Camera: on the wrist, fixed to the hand. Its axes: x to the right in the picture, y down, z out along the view.
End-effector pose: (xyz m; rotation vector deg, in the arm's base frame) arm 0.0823 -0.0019 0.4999 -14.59 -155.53 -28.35
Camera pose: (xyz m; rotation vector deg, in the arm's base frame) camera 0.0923 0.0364 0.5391 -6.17 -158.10 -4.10
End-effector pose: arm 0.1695 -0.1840 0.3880 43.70 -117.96 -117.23
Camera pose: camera 0.1584 -0.2118 0.4349 49.12 -138.92 -101.20
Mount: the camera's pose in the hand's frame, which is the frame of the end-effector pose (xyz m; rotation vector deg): 0.0102 0.0496 -0.0231 18.14 -0.43 -2.69
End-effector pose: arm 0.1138 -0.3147 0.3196 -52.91 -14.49 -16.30
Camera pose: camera 0.1427 -0.3065 0.2727 -34.75 -18.15 -15.76
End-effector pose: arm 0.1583 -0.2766 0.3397 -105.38 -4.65 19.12
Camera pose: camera 0.1685 -0.3103 0.2966 -87.12 -4.13 17.31
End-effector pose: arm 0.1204 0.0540 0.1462 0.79 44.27 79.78
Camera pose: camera 0.0657 0.0640 0.1457 14.08 55.83 69.53
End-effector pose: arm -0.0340 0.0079 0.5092 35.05 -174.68 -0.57
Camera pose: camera -0.0618 0.0497 0.5332 -39.06 171.42 -26.73
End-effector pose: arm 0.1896 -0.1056 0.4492 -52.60 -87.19 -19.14
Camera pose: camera 0.2417 -0.0862 0.4482 -36.39 -88.86 -6.73
